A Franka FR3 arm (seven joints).
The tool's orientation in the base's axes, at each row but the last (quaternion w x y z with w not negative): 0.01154, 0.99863, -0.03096, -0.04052; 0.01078, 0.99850, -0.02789, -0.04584; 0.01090, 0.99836, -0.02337, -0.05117; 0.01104, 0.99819, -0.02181, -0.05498; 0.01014, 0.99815, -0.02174, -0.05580; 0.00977, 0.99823, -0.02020, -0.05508; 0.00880, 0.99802, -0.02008, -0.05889; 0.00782, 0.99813, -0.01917, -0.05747; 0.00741, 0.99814, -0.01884, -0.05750
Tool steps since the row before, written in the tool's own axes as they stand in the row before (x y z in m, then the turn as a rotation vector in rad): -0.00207, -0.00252, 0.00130, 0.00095, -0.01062, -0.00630; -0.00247, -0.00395, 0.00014, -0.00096, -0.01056, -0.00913; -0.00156, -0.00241, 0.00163, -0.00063, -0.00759, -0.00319; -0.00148, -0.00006, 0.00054, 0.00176, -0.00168, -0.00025; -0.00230, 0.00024, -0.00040, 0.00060, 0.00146, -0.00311; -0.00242, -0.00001, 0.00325, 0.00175, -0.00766, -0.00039; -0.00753, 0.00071, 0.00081, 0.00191, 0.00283, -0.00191; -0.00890, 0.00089, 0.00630, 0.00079, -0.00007, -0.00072; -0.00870, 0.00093, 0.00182, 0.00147, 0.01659, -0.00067
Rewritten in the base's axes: -0.00201, 0.00262, -0.00119, 0.00211, 0.01067, 0.00593; -0.00225, 0.00408, -0.00001, 0.00046, 0.01077, 0.00892; -0.00161, 0.00245, -0.00152, 0.00005, 0.00767, 0.00305; -0.00153, 0.00012, -0.00038, 0.00185, 0.00160, 0.00002; -0.00225, -0.00013, 0.00066, 0.00088, -0.00143, 0.00306; -0.00276, 0.00005, -0.00296, 0.00208, 0.00759, 0.00003; -0.00759, -0.00041, 0.00009, 0.00201, -0.00288, 0.00173; -0.00959, -0.00063, -0.00522, 0.00087, 0.00005, 0.00062; -0.00888, -0.00062, -0.00080, 0.00093, -0.01662, 0.00078
